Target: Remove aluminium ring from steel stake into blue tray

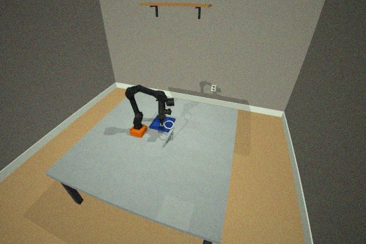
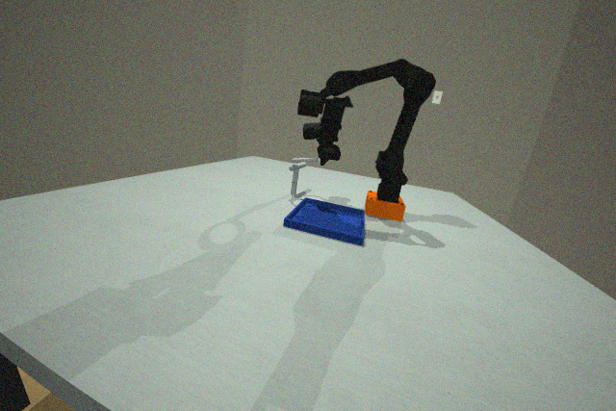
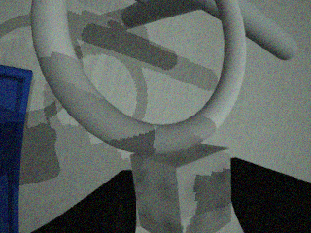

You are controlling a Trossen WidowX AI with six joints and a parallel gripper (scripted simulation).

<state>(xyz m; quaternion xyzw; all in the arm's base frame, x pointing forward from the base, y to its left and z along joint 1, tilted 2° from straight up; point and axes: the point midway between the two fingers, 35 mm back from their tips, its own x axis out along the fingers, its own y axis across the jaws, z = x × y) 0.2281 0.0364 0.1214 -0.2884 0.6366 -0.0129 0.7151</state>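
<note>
The aluminium ring lies 40 mm ahead of my gripper tip and 20 mm to the left of it. From my gripper tip the other things lie so: blue tray: 150 mm to the left, 130 mm below, 80 mm behind.
</note>
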